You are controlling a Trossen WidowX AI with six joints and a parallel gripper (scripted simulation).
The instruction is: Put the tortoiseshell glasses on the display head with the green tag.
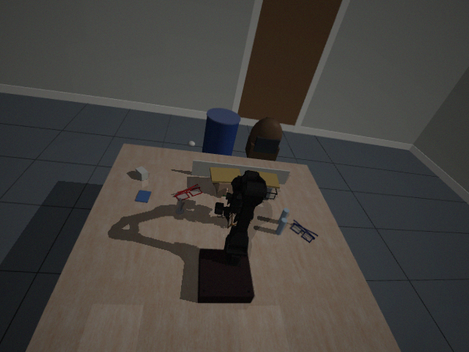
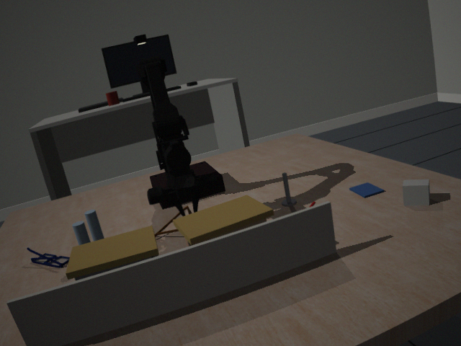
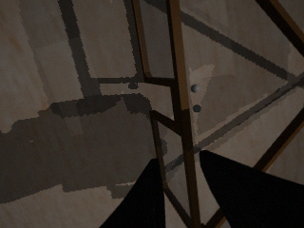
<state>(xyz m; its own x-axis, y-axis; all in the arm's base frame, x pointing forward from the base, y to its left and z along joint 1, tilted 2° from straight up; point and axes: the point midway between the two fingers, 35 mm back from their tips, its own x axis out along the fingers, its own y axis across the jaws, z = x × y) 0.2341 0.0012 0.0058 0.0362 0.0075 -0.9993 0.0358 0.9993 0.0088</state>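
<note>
The post lies 40 mm ahead of my gripper tip, 260 mm to the left of it and 10 mm above it. Also, from my gripper tip: cube: 260 mm ahead, 510 mm to the left, 10 mm above; panel: 370 mm ahead, 60 mm to the right, 40 mm above; blue pad: 110 mm ahead, 460 mm to the left, 10 mm below.
</note>
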